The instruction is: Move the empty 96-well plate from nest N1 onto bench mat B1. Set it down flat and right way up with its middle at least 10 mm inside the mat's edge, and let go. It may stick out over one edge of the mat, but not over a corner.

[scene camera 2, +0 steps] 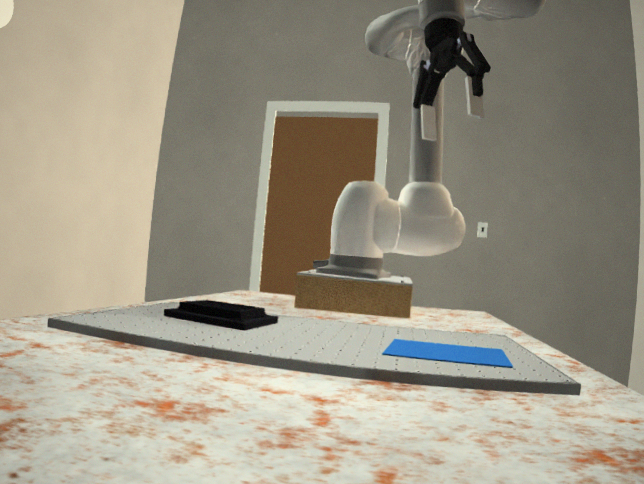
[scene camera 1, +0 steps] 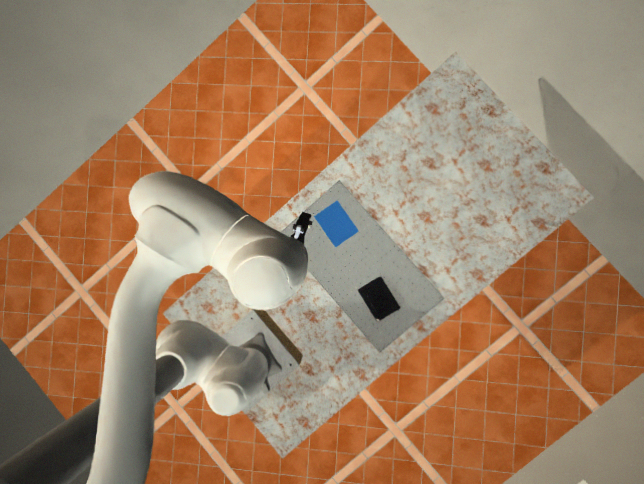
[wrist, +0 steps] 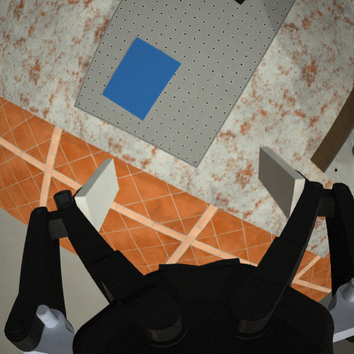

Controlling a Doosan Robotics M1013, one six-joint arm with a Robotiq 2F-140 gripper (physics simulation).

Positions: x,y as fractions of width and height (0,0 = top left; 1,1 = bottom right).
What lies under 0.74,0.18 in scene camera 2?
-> My gripper.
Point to a blue mat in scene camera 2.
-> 0.62,0.72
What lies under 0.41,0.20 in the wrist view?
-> A blue mat.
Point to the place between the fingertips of my gripper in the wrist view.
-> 0.53,0.47
